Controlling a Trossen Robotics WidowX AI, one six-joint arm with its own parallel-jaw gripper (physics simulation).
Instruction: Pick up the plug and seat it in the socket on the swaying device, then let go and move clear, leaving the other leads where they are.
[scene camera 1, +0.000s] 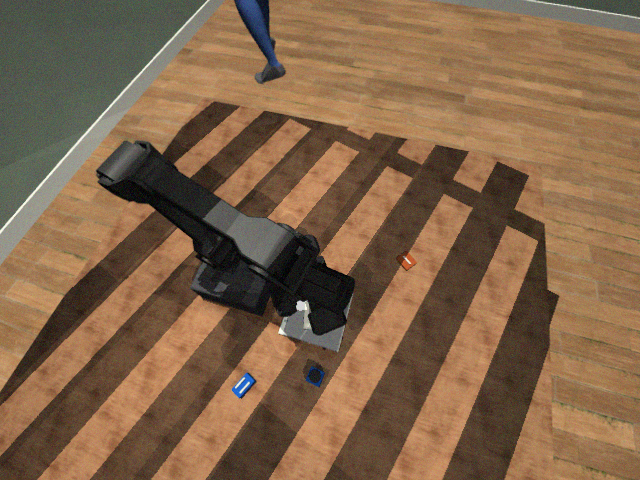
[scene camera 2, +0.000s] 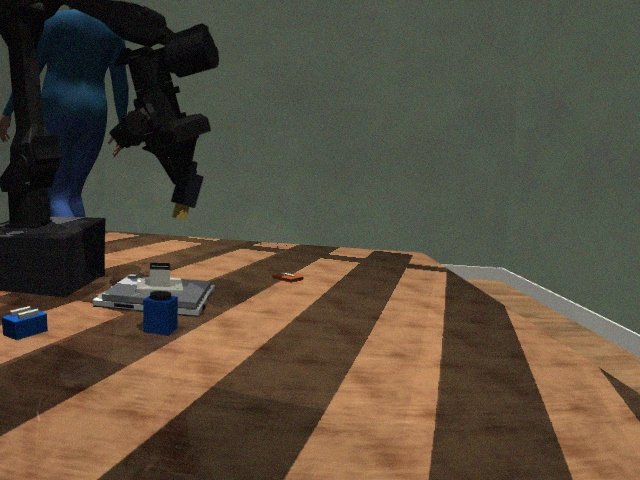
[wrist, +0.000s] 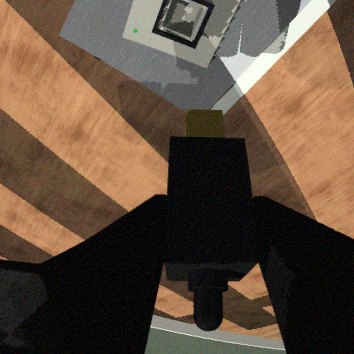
Labels:
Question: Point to my gripper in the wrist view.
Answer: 209, 207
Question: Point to my gripper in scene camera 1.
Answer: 329, 289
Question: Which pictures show my gripper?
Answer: Scene camera 1, scene camera 2 and the wrist view: all of them.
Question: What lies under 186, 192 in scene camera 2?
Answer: A plug.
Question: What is my gripper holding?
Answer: A plug.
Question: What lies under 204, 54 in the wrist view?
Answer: A device.

